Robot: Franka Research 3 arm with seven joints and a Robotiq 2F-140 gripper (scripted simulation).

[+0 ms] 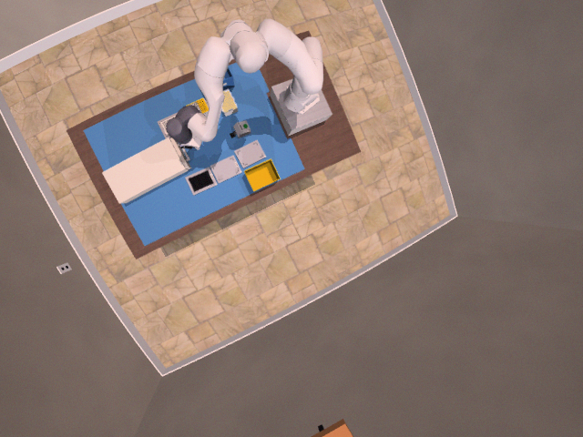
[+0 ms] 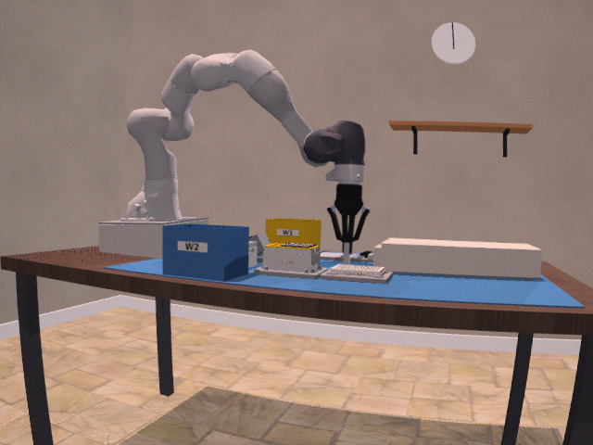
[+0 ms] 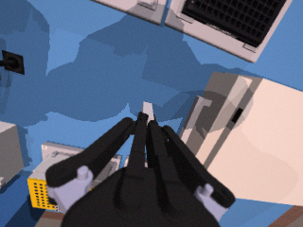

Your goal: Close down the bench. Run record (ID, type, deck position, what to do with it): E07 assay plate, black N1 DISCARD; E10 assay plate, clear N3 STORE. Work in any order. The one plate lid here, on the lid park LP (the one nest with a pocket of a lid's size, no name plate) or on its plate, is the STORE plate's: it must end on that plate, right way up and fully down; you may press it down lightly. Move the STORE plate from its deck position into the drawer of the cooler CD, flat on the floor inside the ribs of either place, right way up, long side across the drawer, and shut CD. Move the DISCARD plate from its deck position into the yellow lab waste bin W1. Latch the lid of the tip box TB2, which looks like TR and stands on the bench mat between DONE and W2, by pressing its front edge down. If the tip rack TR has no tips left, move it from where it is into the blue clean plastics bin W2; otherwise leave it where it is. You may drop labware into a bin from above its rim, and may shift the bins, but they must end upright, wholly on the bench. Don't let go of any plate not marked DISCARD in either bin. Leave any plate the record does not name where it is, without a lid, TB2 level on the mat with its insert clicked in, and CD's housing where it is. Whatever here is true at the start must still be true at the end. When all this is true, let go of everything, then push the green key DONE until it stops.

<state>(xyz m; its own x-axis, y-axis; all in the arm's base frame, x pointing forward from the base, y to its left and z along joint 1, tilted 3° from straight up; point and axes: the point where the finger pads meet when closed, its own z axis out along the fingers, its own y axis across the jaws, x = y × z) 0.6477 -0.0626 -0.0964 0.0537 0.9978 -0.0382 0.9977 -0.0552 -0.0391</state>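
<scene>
My gripper is now 90 mm short of the black plate, 190 mm to the right of it and 20 mm above it. Round my hand: nest N1: 90 mm ahead, 190 mm to the left, 30 mm below; clear plate: 50 mm ahead, 190 mm to the right, 20 mm below; white plate lid: 190 mm ahead, 10 mm to the right, 10 mm below.
</scene>
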